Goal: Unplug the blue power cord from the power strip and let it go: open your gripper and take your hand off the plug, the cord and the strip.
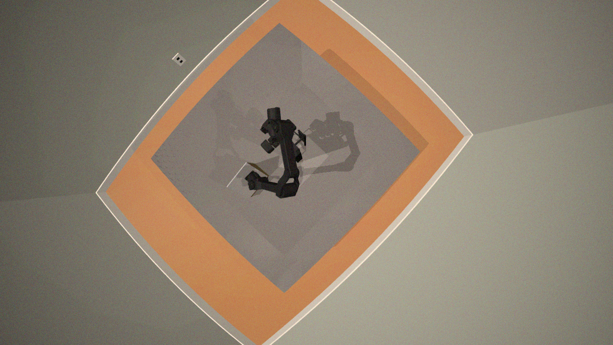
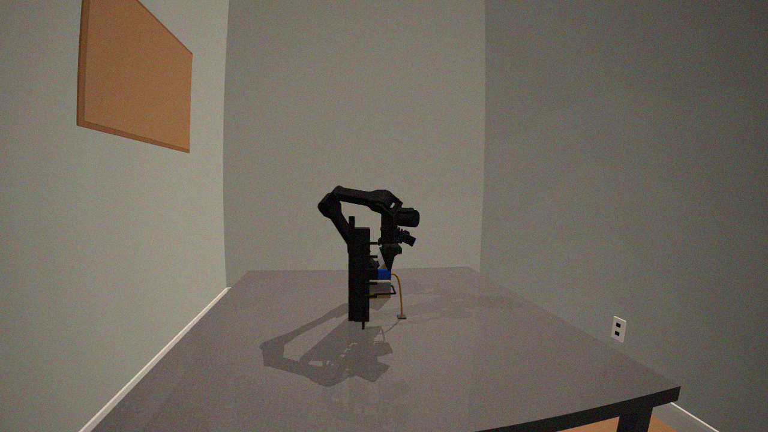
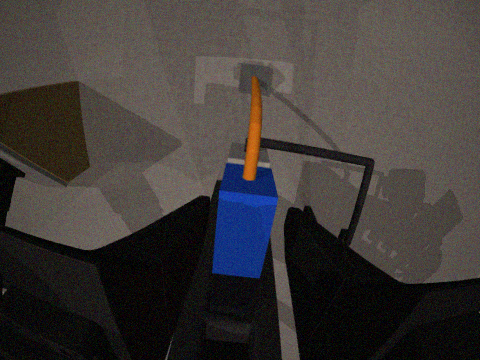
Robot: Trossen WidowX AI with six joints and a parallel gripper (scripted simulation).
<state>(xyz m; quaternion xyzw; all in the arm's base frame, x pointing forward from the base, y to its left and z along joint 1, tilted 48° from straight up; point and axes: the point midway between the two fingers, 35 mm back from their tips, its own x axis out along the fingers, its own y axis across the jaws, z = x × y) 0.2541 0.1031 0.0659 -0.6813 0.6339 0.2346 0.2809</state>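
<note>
My gripper tip is 3 cm to the left of the blue plug and 1 cm above it.
</note>
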